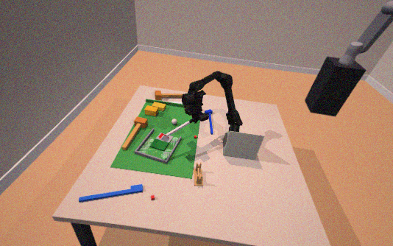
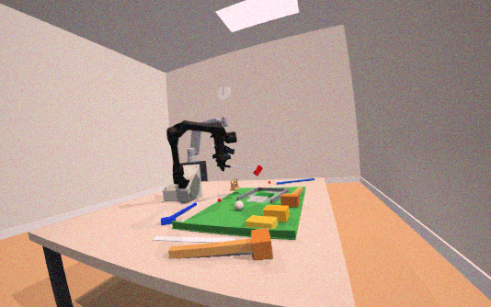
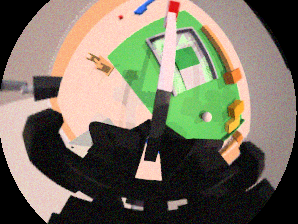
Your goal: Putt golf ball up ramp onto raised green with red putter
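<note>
My gripper tip is 9 cm to the right of the red putter and 8 cm short of it. Round my gripper tip: white golf ball 17 cm ahead, 16 cm to the right, 15 cm below; wooden stand 29 cm to the left, 14 cm below, 8 cm behind.
</note>
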